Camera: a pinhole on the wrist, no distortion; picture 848 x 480 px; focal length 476.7 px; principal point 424.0 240.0 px. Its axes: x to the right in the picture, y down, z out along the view. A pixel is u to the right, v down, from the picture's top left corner.
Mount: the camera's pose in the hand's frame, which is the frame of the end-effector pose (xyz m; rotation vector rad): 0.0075 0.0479 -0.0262 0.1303 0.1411 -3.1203
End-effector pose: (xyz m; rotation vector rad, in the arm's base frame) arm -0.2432 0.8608 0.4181 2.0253 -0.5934 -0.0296
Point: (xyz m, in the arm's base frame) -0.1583 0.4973 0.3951
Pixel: 26 130
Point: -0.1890 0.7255 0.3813
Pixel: 77 363
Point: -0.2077 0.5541 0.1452
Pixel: 280 393
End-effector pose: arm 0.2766 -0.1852 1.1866 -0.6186 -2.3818 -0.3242
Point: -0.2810 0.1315 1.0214
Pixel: 52 264
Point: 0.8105 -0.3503 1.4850
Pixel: behind the camera
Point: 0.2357 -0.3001 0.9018
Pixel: outside the picture
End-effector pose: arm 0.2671 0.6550 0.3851 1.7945 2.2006 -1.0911
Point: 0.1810 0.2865 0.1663
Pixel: 572 240
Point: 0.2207 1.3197 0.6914
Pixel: behind the camera
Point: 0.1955 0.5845 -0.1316
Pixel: 152 67
